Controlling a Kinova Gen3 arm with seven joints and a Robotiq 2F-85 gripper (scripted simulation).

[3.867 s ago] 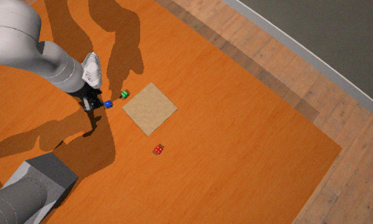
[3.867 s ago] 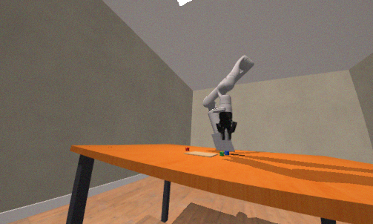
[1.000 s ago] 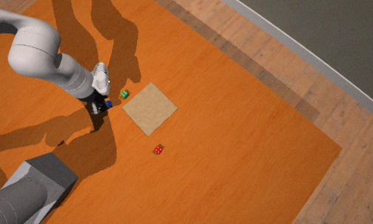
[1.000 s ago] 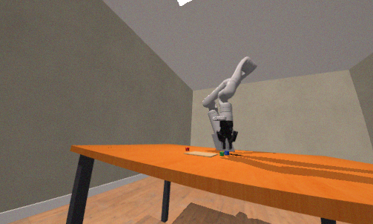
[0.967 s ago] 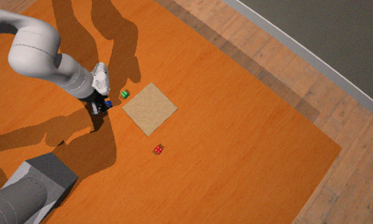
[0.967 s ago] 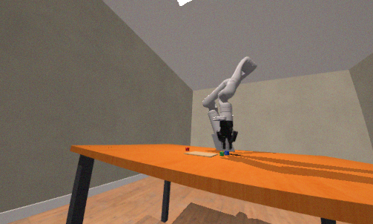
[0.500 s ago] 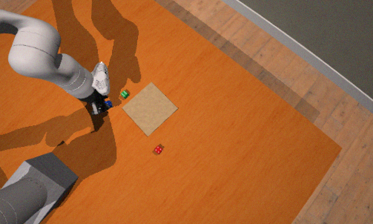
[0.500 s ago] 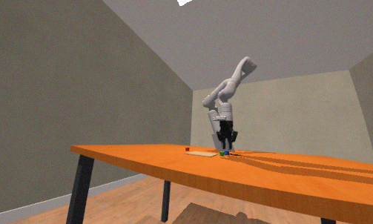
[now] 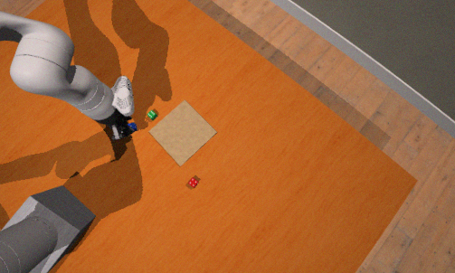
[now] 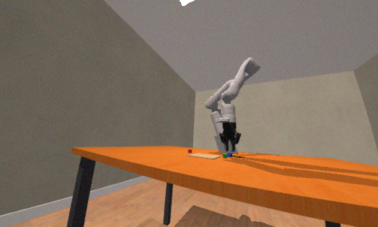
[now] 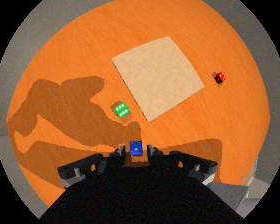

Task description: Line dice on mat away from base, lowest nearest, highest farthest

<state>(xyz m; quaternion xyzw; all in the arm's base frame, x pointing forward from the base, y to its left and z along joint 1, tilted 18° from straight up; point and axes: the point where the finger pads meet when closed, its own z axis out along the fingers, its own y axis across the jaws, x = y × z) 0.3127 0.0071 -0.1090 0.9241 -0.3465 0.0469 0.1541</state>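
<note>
My gripper is now 4 cm above the blue die. Round my hand: green die (6 cm ahead, 3 cm to the right, 4 cm below); tan mat (7 cm ahead, 13 cm to the right, 4 cm below); red die (3 cm behind, 24 cm to the right, 4 cm below).
</note>
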